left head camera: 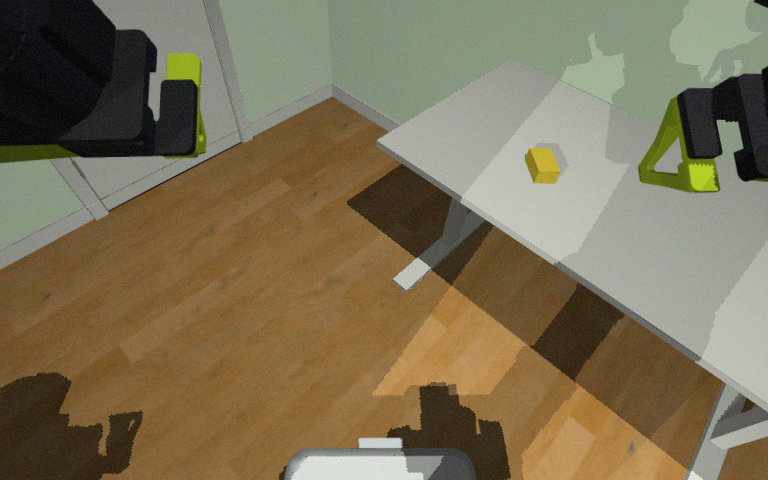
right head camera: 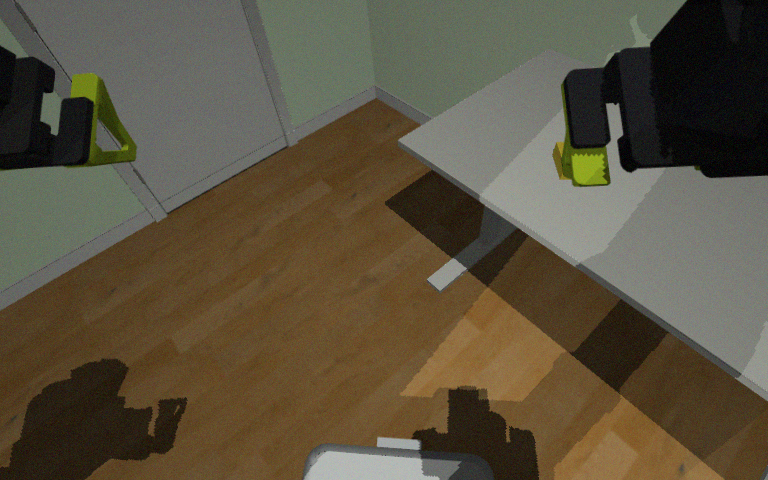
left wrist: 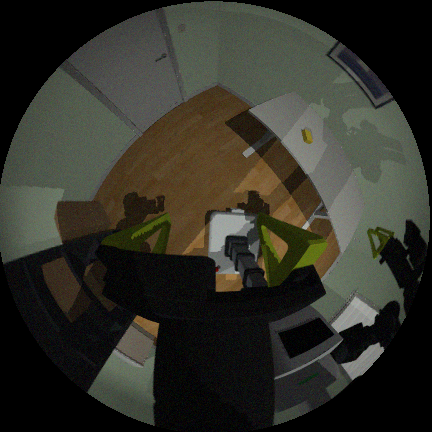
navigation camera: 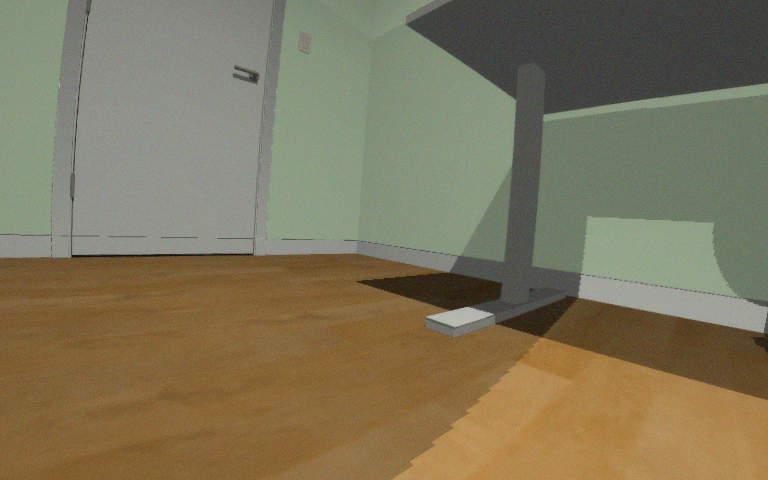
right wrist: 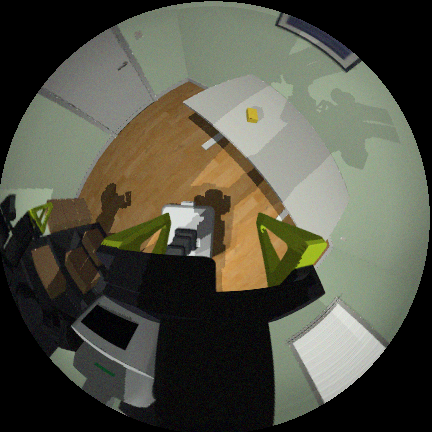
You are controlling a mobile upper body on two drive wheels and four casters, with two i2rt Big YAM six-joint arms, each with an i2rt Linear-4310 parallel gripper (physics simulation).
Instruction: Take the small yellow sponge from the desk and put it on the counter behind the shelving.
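Places are measured from the left arm's base along level axes (x ahead, y left, z up), in metres.
Pixels of known places: left gripper, between the fingertips: (left head camera: 142,146) (right head camera: 85,156) (left wrist: 213,216) (right wrist: 48,204); right gripper, between the fingertips: (left head camera: 692,173) (right head camera: 629,164) (left wrist: 372,228) (right wrist: 213,217).
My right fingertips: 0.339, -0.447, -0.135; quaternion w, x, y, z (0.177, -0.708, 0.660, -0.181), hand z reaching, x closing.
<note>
Behind a point stands the place of what it marks, as x, y, z.
The small yellow sponge (left head camera: 543,165) @[0.933, -0.659, -0.645] (right head camera: 558,160) @[0.957, -0.639, -0.665] (left wrist: 307,136) @[0.938, -0.655, -0.645] (right wrist: 252,115) @[0.935, -0.669, -0.645] lies on the light grey desk (left head camera: 634,254) @[0.664, -0.840, -0.690] (right head camera: 651,254) @[0.668, -0.801, -0.690] (left wrist: 345,175) @[0.771, -1.237, -0.690] (right wrist: 300,150) @[0.788, -1.054, -0.690]. In the right head view the right gripper partly hides it. My left gripper (left wrist: 213,216) @[0.347, 0.007, -0.131] is open and empty, in the air left of the desk in the head views. My right gripper (right wrist: 213,217) @[0.339, -0.447, -0.135] is open and empty, above and apart from the desk, right of the sponge in the left head view. A dark shelving-like frame with brown panels (left wrist: 50,345) shows at the lower left in the left wrist view. I cannot make out the counter for certain.
A brown box-shaped block (left wrist: 82,220) @[0.156, 1.572, -0.906] (right wrist: 70,212) @[0.187, 1.603, -1.000] stands beyond the dark frame. The desk's leg (left head camera: 436,254) (navigation camera: 523,186) @[1.211, -0.545, -1.060] and its foot (navigation camera: 461,320) stand on the wooden floor. A closed door (navigation camera: 169,141) @[1.639, 0.840, -0.891] is at the left. A blind-covered window (right wrist: 340,350) is at the lower right.
</note>
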